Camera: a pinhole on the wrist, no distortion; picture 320 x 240 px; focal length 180.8 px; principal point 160.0 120.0 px. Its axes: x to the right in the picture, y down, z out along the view. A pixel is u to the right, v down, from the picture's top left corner.
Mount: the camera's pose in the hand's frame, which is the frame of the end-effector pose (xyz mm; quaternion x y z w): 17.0 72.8 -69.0 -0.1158 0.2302 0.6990 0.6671
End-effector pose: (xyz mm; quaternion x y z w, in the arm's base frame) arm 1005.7 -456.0 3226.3 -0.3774 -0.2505 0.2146 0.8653
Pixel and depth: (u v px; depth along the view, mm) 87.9 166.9 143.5
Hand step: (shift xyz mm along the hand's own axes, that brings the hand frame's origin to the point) 5.9 90.7 88.5
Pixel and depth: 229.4 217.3 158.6
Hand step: -49.2 201.5 54.3
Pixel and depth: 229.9 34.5 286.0
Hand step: 182.7 306.8 104.5
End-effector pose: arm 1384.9 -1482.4 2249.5 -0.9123 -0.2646 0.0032 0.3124
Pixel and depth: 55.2 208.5 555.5
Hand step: -143.6 53.2 609.2
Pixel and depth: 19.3 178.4 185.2
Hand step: -3.1 34.0 169.2
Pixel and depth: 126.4 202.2 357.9
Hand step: -85.9 184.1 299.8
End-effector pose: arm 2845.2 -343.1 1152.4 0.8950 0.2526 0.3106 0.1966
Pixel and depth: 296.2 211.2 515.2
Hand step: -196.7 658.4 239.2
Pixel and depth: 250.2 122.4 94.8
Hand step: 25.6 159.5 -8.8
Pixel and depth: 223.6 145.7 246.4
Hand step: 11.0 266.2 109.9
